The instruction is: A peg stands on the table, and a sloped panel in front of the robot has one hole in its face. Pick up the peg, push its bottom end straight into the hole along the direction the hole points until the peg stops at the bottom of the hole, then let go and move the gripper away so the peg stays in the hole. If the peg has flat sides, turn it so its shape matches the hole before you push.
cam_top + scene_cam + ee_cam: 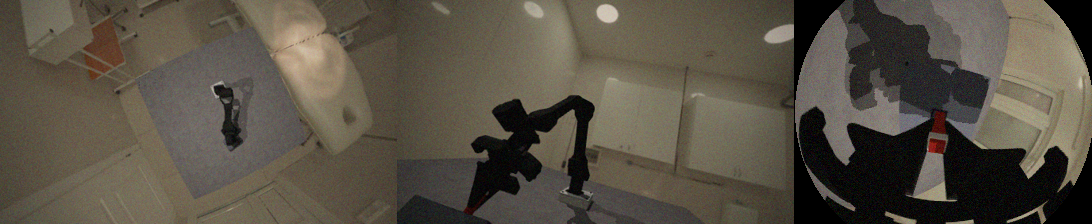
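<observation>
The red peg is 1 cm behind my gripper tip and 1 cm above it. From my gripper tip the other things lie so: grey sloped panel: 3 cm below, 2 cm ahead, 1 cm to the left.
</observation>
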